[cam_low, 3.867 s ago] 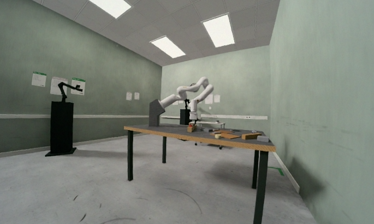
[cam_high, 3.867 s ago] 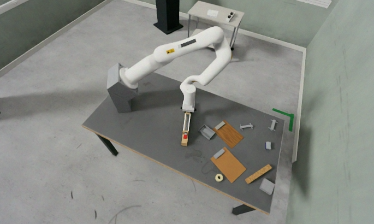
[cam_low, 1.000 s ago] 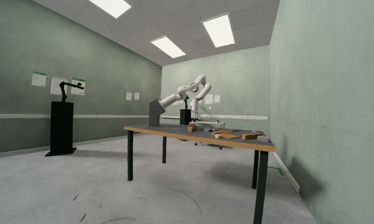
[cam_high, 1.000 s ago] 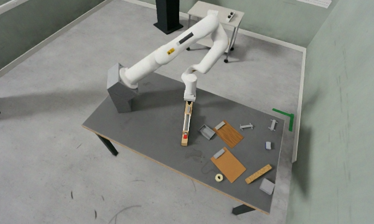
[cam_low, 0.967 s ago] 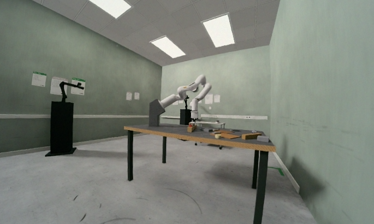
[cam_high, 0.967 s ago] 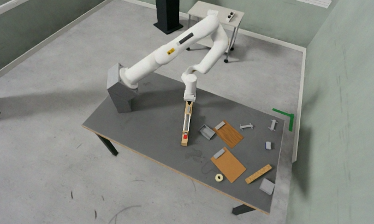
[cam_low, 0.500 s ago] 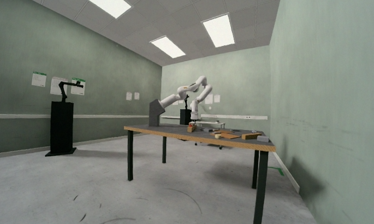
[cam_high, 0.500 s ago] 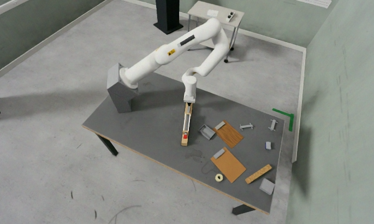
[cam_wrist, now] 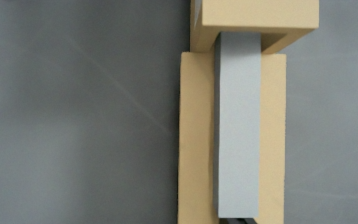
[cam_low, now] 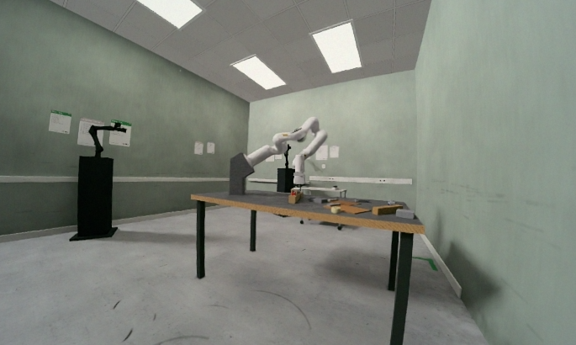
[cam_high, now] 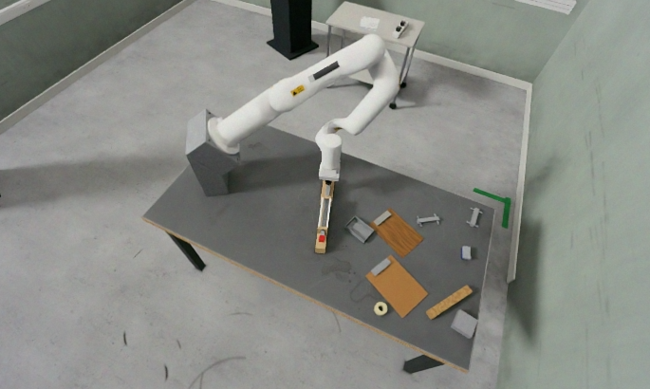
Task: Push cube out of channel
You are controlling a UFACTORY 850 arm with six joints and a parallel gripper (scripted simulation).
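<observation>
My gripper is now 210 mm short of the red cube, 240 mm to the left of it and 10 mm above it. From my hand the other things lie so: wooden bar 790 mm ahead, 10 mm to the right, 50 mm below; then grey tray 280 mm ahead, 50 mm to the right, 60 mm below; then wooden channel 130 mm ahead, 140 mm to the right, 10 mm below.
</observation>
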